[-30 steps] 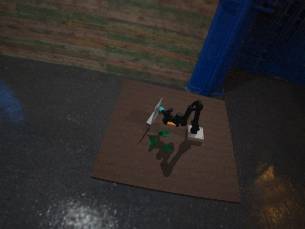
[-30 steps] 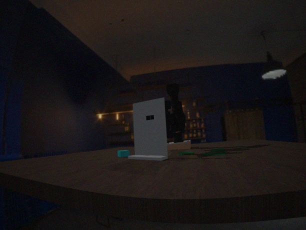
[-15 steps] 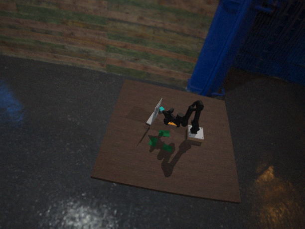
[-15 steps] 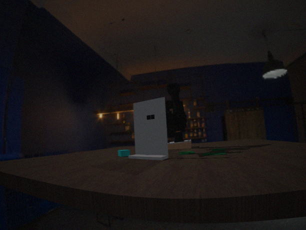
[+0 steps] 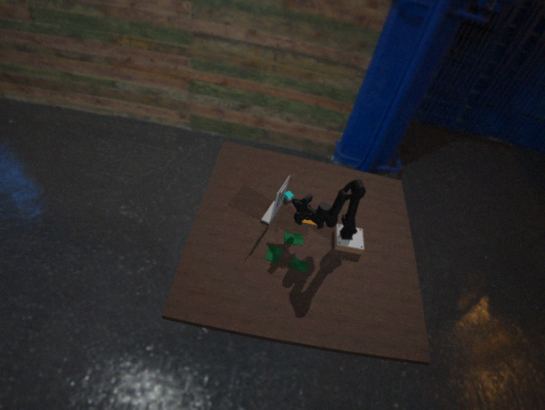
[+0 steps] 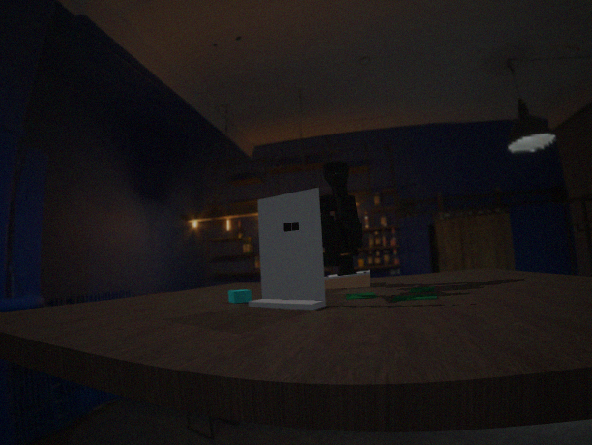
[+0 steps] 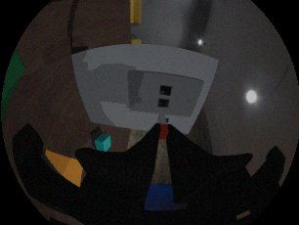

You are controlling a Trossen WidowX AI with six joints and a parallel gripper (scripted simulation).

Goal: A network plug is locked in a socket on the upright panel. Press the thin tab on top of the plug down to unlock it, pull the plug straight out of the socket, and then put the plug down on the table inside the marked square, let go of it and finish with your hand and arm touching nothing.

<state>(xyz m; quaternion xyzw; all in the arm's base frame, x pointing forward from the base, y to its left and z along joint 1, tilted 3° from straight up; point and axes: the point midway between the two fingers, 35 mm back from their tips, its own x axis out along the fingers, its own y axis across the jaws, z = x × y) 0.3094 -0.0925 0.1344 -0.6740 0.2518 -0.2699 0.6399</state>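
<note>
The orange marked square lies 17 cm below my gripper tip, 14 cm behind it and 4 cm to the right of it. From my gripper tip the other things lie so: teal block: 18 cm to the right, 16 cm below, 3 cm behind; then grey upright panel: 7 cm ahead, 6 cm below, 3 cm to the right; then plug: right at my gripper tip.
</note>
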